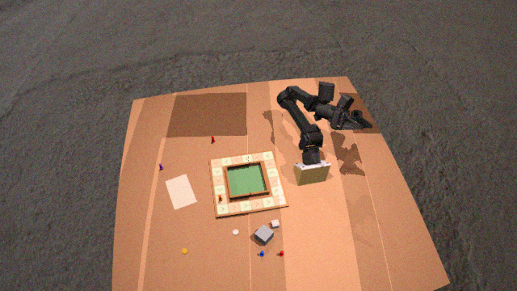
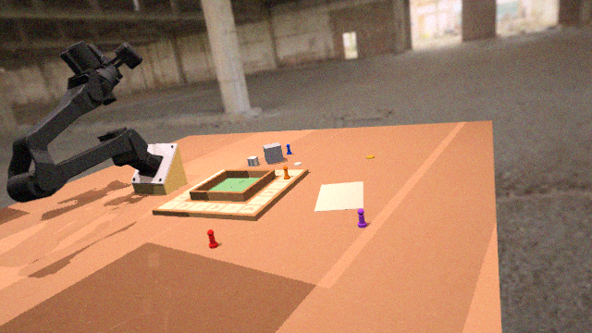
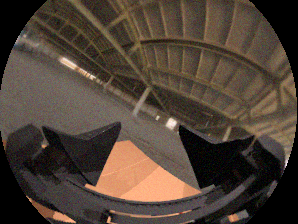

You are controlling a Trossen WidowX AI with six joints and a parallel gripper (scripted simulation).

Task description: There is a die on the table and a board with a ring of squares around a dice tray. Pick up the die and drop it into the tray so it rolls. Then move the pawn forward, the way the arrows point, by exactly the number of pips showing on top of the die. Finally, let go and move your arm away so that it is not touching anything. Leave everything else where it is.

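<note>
Right now my gripper tip is 520 mm short of the orange pawn, 330 mm above it and 30 mm to the right of it. The rest, counted from my gripper tip: grey block 360 mm ahead, 330 mm below, 200 mm to the left; then blue pawn 370 mm ahead, 340 mm below, 270 mm to the left; then green floor 410 mm ahead, 350 mm below, 50 mm to the right.
</note>
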